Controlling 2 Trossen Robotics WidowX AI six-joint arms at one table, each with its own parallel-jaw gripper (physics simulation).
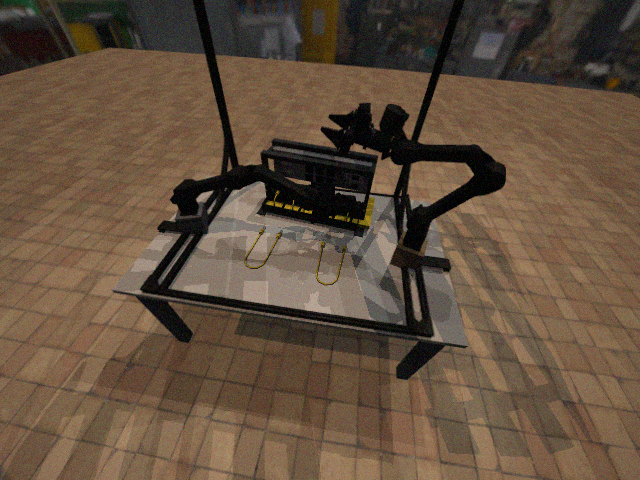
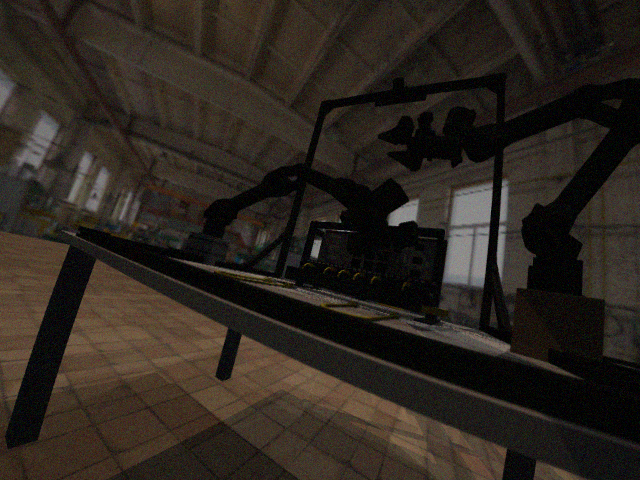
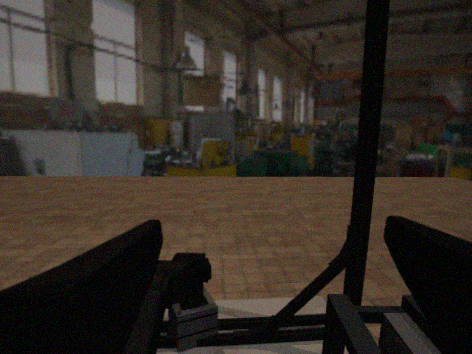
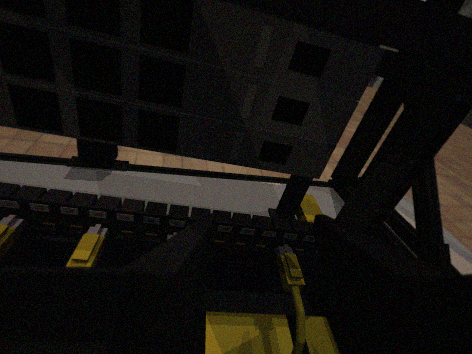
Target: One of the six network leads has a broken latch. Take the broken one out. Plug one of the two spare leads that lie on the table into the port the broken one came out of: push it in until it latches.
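Pixels of known places: left gripper, fingertip midpoint: (image 1: 324, 122) (image 2: 383, 145) (image 3: 272, 228); right gripper, fingertip midpoint: (image 2: 391, 253) (image 4: 264, 223); left arm's base, origin of the base link: (image 1: 412, 243) (image 2: 554, 296); right arm's base, origin of the base link: (image 1: 189, 210) (image 2: 211, 237) (image 3: 191, 299).
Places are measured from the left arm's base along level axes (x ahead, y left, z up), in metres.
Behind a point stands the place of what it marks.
Observation:
A black patch panel (image 1: 304, 164) @[y -0.074, x 0.511, z 0.143 m] (image 2: 430, 257) @[y -0.205, x 0.282, z 0.089 m] (image 4: 217, 88) @[y -0.184, x 0.388, z 0.079 m] stands at the back of the table, with yellow leads plugged in along its low port row (image 4: 178, 212) @[y -0.115, x 0.391, z -0.005 m]. My right gripper (image 1: 339, 204) @[y -0.055, x 0.338, z 0.059 m] (image 4: 264, 223) @[y -0.055, x 0.338, z 0.059 m] is half open at that row. One yellow plug (image 4: 291, 268) @[y -0.091, x 0.298, z -0.007 m] lies between its dark fingers, untouched as far as I can tell. Another plug (image 4: 85, 246) @[y -0.066, x 0.435, z -0.007 m] sits further left. Two spare yellow leads (image 1: 262, 251) (image 1: 330, 268) lie bent in U shapes on the table in front. My left gripper (image 1: 334, 126) @[y 0.026, x 0.383, z 0.374 m] (image 2: 400, 143) (image 3: 272, 228) @[y 0.026, x 0.383, z 0.374 m] is open and empty, high above the panel.
A black frame (image 1: 290, 311) @[y 0.419, x 0.292, z -0.088 m] runs round the table top, with tall posts (image 1: 215, 86) @[y -0.113, x 0.954, z 0.354 m] (image 3: 368, 140) @[y -0.128, x 0.948, z 0.395 m] behind the panel. A yellow pad (image 1: 370, 210) @[y -0.182, x 0.218, z -0.061 m] (image 4: 241, 333) @[y -0.065, x 0.319, z -0.061 m] lies at the panel's foot. The arm bases (image 1: 187, 214) @[y 0.286, x 0.854, z -0.002 m] (image 1: 415, 248) @[y 0.028, x -0.014, z 0.005 m] stand at both table sides.

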